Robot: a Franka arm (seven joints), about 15 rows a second.
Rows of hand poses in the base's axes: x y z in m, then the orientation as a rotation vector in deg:
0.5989, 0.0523, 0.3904, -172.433, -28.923, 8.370
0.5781, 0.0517, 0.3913, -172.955, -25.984, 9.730
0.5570, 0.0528, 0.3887, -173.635, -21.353, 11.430
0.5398, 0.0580, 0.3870, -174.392, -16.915, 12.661
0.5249, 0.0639, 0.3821, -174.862, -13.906, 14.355
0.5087, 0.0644, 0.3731, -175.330, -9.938, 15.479
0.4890, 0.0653, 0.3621, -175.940, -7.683, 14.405
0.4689, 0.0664, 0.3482, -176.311, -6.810, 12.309
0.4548, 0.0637, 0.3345, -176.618, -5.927, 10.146
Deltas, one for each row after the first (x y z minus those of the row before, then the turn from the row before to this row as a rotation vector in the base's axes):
-0.0208, -0.0006, 0.0009, -0.372, 0.922, -1.903
-0.0211, 0.0011, -0.0026, -0.495, 1.177, -2.995
-0.0172, 0.0052, -0.0017, -0.645, 0.839, -2.868
-0.0149, 0.0059, -0.0049, -0.581, 1.114, -1.907
-0.0162, 0.0005, -0.0090, -0.562, 0.768, -2.535
-0.0197, 0.0009, -0.0110, -0.495, -0.702, -1.463
-0.0201, 0.0011, -0.0139, -0.165, -1.362, -0.598
-0.0141, -0.0027, -0.0137, -0.126, -1.398, -0.606

